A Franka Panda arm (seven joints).
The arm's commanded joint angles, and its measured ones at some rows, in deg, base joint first. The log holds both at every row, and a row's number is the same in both.
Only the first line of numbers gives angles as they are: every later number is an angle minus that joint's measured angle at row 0.
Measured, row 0:
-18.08 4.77 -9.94 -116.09 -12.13 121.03 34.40
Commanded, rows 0 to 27:
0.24 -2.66 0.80 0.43 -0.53 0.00 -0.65
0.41 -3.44 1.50 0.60 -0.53 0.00 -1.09
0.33 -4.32 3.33 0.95 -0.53 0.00 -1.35
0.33 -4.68 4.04 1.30 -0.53 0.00 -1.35
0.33 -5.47 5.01 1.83 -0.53 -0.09 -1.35
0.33 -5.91 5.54 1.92 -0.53 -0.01 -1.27
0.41 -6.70 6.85 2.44 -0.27 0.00 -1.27
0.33 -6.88 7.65 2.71 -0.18 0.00 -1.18
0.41 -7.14 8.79 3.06 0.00 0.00 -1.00
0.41 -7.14 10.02 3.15 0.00 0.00 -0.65
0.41 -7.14 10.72 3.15 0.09 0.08 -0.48
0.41 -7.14 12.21 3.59 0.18 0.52 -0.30
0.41 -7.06 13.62 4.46 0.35 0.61 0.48
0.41 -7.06 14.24 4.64 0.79 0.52 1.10
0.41 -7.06 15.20 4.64 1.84 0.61 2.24
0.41 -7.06 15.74 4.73 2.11 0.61 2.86
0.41 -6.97 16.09 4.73 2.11 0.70 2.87
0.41 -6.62 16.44 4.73 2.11 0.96 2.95
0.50 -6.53 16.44 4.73 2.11 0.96 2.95
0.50 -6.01 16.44 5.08 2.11 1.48 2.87
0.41 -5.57 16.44 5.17 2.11 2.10 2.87
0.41 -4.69 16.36 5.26 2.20 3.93 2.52
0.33 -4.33 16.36 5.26 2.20 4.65 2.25
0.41 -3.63 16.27 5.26 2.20 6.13 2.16
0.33 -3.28 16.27 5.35 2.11 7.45 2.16
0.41 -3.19 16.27 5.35 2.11 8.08 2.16
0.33 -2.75 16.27 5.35 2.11 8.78 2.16
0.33 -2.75 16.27 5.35 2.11 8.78 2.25
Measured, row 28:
0.74 -4.17 16.01 4.21 1.39 6.74 2.55
